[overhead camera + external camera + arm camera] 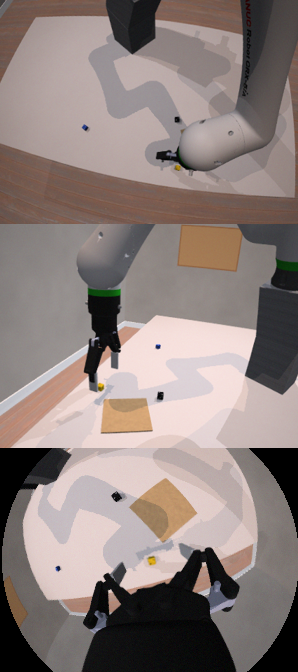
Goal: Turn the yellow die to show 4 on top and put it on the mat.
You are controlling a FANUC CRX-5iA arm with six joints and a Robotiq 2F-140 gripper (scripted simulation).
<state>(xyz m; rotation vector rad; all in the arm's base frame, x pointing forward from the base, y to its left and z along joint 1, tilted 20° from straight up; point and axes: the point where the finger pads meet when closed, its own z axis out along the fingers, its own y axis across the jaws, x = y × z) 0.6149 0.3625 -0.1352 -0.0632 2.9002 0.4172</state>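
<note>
My hand is 2 cm short of the yellow die and 6 cm above it. The rest, counted from my hand: black die: 18 cm behind, 5 cm to the right, 6 cm below; then blue die: 4 cm behind, 45 cm to the right, 6 cm below; then brown mat: 11 cm behind, 7 cm to the left, 6 cm below.
</note>
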